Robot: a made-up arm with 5 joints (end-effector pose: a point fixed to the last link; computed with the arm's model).
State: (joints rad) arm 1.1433 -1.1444 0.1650 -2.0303 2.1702
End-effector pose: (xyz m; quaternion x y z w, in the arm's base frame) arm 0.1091 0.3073 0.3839 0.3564 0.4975 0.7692 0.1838
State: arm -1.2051 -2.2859 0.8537 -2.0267 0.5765
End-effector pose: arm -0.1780 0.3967 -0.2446 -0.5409 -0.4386 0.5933 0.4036
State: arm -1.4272 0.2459 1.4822 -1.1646 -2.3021
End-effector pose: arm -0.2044 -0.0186 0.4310 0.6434 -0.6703 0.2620 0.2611
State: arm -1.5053 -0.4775 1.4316 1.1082 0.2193
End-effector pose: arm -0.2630 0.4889 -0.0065 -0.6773 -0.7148 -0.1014 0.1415
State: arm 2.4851 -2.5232 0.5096 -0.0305 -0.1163
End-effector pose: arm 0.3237 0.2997 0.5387 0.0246 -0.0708 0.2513 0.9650
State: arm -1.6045 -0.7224 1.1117 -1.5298 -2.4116
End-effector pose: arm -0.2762 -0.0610 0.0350 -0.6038 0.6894 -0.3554 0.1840
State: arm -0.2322 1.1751 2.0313 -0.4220 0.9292
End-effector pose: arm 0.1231 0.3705 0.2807 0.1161 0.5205 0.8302 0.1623
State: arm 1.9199 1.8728 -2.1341 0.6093 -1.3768
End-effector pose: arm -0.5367 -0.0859 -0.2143 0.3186 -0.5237 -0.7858 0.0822
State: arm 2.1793 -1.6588 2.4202 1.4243 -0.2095
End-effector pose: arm -0.1708 0.1374 0.4802 0.0374 -0.5627 0.7439 0.3586
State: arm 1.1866 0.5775 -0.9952 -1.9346 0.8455
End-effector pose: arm 0.1978 -0.1436 -0.3534 0.5284 0.3779 -0.5636 0.5103
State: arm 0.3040 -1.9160 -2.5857 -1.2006 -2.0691
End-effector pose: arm -0.3254 0.2933 0.0944 0.0288 0.0735 0.8080 0.5839
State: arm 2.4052 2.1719 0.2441 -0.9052 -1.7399
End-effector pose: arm -0.4887 -0.0858 0.1411 -0.4358 0.8904 -0.1021 0.0827
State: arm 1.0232 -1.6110 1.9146 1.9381 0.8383
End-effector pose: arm -0.1739 0.4288 0.2624 -0.6617 -0.6280 0.0396 0.4076
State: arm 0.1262 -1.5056 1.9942 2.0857 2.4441
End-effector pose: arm -0.2683 0.1327 0.2945 -0.2420 -0.4864 -0.5833 0.6038
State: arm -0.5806 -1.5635 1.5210 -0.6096 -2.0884
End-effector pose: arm -0.4412 0.0185 -0.0141 -0.1990 0.6981 -0.6633 0.1817
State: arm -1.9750 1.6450 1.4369 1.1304 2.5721
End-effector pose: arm 0.0991 0.0557 0.3610 -0.6000 0.4193 -0.3339 0.5939
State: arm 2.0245 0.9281 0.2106 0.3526 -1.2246
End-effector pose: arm -0.0940 0.2737 -0.5267 0.1762 0.7325 0.1003 0.6498
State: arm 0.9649 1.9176 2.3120 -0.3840 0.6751
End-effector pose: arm 0.2464 0.3387 -0.1506 -0.8368 -0.3510 -0.3359 0.2526
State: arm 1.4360 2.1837 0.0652 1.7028 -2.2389
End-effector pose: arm -0.1011 0.3339 -0.1710 0.7395 0.4005 0.1374 0.5234
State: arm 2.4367 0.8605 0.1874 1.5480 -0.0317
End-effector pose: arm -0.4740 0.3704 -0.1225 0.1317 0.7147 0.6866 0.0212
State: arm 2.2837 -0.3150 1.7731 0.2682 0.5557
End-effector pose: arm 0.2338 0.4547 -0.0111 0.4342 0.5654 0.6390 0.2890
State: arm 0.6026 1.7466 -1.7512 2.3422 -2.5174
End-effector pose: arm -0.0444 0.2004 -0.2462 0.2537 0.6840 0.6108 0.3078
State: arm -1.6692 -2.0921 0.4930 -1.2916 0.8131
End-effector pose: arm -0.1322 0.3370 -0.2996 -0.5302 -0.7567 0.3122 0.2209
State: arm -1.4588 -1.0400 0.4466 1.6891 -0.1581
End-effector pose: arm -0.3569 0.4603 0.0964 0.4197 0.6684 0.6141 0.0053
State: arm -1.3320 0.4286 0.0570 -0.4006 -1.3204
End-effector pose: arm -0.2968 0.0187 0.5974 0.2004 -0.8757 -0.0138 0.4390
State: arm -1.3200 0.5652 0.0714 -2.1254 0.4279
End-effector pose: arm 0.2063 0.1224 0.5921 0.7152 -0.0483 0.5012 0.4848
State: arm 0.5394 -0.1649 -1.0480 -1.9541 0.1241
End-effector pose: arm 0.2836 -0.2600 0.1693 0.6771 -0.2824 -0.3674 0.5717
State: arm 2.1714 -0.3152 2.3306 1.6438 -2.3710
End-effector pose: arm 0.1996 -0.1294 -0.0178 0.6849 -0.7192 -0.0758 0.0884
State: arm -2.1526 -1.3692 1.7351 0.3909 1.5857
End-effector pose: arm -0.0374 0.3078 -0.0084 -0.3104 -0.6066 -0.6923 0.2376
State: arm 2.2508 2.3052 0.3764 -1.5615 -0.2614
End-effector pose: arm -0.3651 0.0544 0.4842 0.4249 -0.5133 0.5613 0.4908
